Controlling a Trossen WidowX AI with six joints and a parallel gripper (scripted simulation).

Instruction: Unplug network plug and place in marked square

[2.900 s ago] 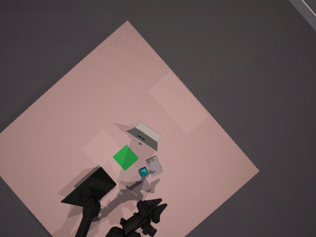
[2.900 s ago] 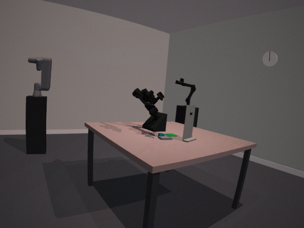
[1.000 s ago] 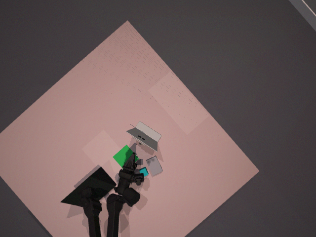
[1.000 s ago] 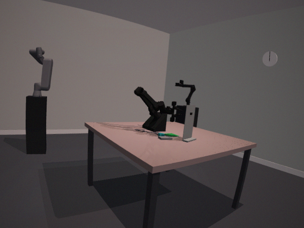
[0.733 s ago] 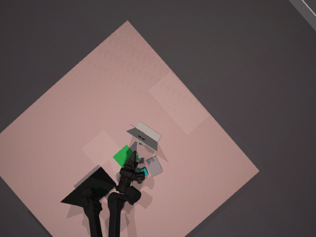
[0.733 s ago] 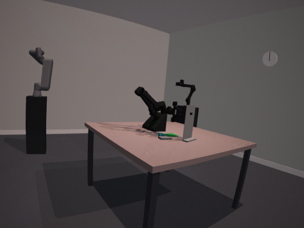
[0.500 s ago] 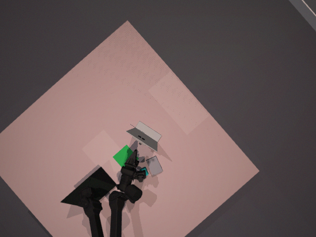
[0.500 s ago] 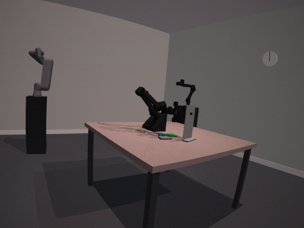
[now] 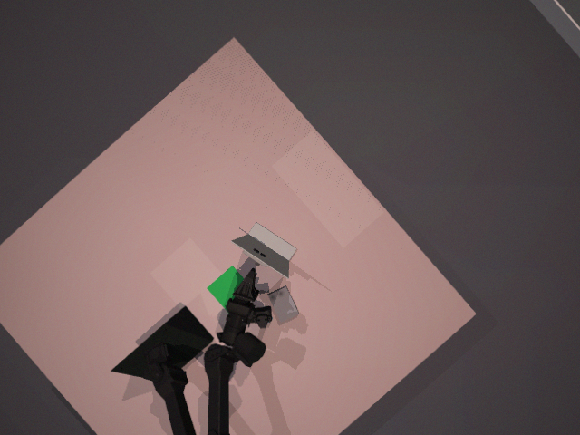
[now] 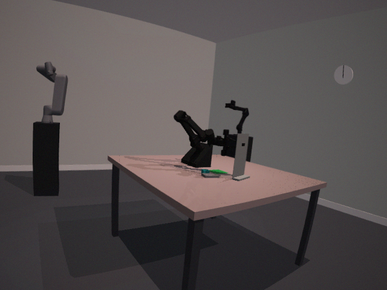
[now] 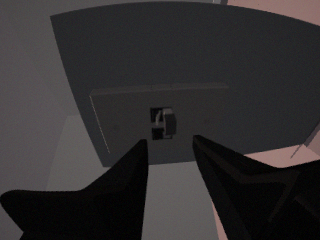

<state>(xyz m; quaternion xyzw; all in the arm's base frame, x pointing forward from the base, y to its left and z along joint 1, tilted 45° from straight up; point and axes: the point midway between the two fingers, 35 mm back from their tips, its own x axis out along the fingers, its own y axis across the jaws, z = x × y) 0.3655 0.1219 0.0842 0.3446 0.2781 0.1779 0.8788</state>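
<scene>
The grey network plug is 30 mm ahead of my gripper tip and 10 mm to the left of it. Also, from my gripper tip: green marked square (150 mm behind, 30 mm to the right, 230 mm below); flat grey slab (30 mm behind, 170 mm to the right, 230 mm below); upright grey panel (50 mm ahead, 20 mm to the left, 90 mm below).
</scene>
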